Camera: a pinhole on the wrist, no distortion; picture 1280 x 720 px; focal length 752.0 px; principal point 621.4 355.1 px. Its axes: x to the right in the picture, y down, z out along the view. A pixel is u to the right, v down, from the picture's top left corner.
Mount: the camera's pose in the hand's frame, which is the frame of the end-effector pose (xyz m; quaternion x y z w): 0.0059 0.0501 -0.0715 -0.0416 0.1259 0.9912 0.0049
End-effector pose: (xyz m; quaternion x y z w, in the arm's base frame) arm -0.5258 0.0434 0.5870 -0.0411 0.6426 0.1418 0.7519
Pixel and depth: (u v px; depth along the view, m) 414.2 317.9 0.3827
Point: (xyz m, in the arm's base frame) -0.2706 0.2870 0.5798
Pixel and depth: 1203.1 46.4 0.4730
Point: -0.3812 0.3955 1.0666
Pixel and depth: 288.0 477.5 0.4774
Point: -0.1204 0.2660 0.4986
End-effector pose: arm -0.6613 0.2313 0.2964 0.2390 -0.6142 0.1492 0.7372
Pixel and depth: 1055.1 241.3 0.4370
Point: -1.0928 0.2722 0.1023
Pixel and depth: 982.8 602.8 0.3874
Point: -0.9819 0.0960 0.1335
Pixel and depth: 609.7 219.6 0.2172
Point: -0.8432 0.2827 0.3299
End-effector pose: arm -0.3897 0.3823 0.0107 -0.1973 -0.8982 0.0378 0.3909
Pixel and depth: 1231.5 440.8 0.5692
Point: -0.3648 0.3477 -0.6777
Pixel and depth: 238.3 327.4 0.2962
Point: -0.5883 0.5765 -0.0833
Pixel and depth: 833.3 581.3 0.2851
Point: -0.4727 0.3983 -0.2168
